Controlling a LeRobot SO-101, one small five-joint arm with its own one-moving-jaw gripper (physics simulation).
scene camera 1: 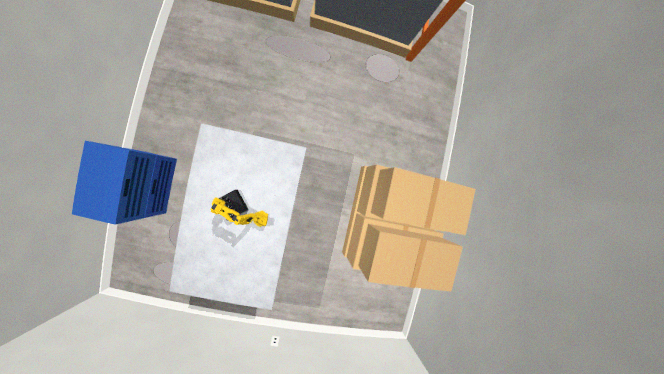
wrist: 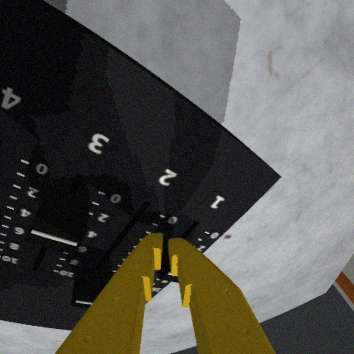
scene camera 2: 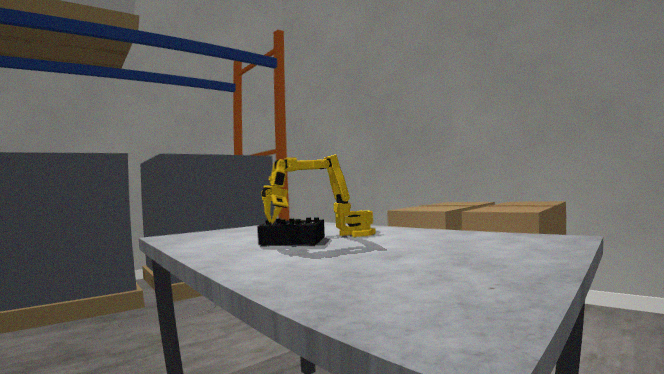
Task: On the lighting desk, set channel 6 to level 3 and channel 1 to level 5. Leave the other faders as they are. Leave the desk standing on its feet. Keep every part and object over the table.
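Frame: origin at the arm's base, x ahead, y left, z up, level; centimetres.
Where they show: hand, tool point: [scene camera 1: 222,200] [wrist: 161,246] [scene camera 2: 271,221]; arm's base, link origin: [scene camera 1: 258,217] [scene camera 2: 352,235].
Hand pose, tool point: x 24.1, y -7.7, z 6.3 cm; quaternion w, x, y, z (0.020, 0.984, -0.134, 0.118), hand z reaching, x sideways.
Things, the pixels of their top centre, and the offset from my tool point. Level surfaces: height alone.
- black lighting desk, top centre: [scene camera 2: 292,218] [scene camera 1: 230,205] dx -5.8, dy +1.9, dz +0.5 cm
- Channel 3's fader knob, top centre: [wrist: 54,238] dx -2.3, dy +2.2, dz +0.5 cm
- channel 2's fader knob, top centre: [wrist: 90,303] dx -3.3, dy -1.5, dz +0.5 cm
- pale table, surface height: dz -6.3 cm
The black lighting desk [scene camera 1: 238,196] [scene camera 2: 291,235] [wrist: 137,117] sits flat and upright on the table. In the wrist view, labels 1 to 4 show, upside down. Channel 3's fader knob [wrist: 57,220] stands near mid scale; channel 2's fader knob [wrist: 89,285] is near the high end of its slot. Channel 1's knob is mostly hidden behind the jaw tips, so its level cannot be read. Channel 6 does not show in the wrist view. My gripper [scene camera 2: 271,221] [wrist: 168,238] is shut and empty, tips down at the desk top by channel 1's slot.
The yellow arm [scene camera 1: 230,214] [scene camera 2: 340,180] stands on the pale table [scene camera 1: 250,155] [scene camera 2: 425,280] and reaches over the desk's side. Beyond the table are a blue cabinet [scene camera 1: 100,182], cardboard boxes [scene camera 1: 407,197] [scene camera 2: 505,220] and an orange rack post [scene camera 2: 280,100].
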